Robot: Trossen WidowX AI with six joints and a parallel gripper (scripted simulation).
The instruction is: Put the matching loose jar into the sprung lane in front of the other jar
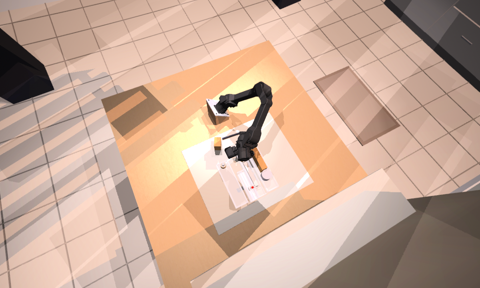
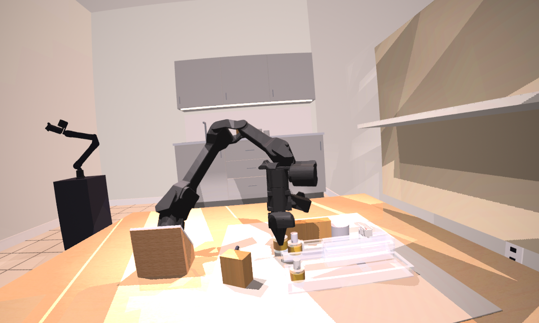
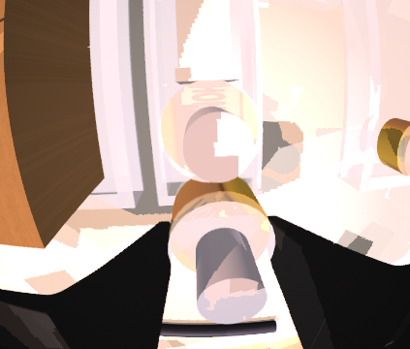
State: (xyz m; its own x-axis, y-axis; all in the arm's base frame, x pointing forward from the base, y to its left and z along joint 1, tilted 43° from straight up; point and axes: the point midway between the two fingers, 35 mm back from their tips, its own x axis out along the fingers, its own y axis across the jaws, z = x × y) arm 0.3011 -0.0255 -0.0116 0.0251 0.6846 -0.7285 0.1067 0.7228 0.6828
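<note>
My gripper tip is now 13 cm past the dark rod, 4 cm above it and 3 cm to the right of it. Round my gripper tip: grey cylinder 20 cm ahead, 6 cm to the left, 2 cm below; then small wooden block 12 cm behind, 9 cm to the right, 1 cm below; then clear lane 17 cm ahead, 4 cm to the right, 3 cm below.
</note>
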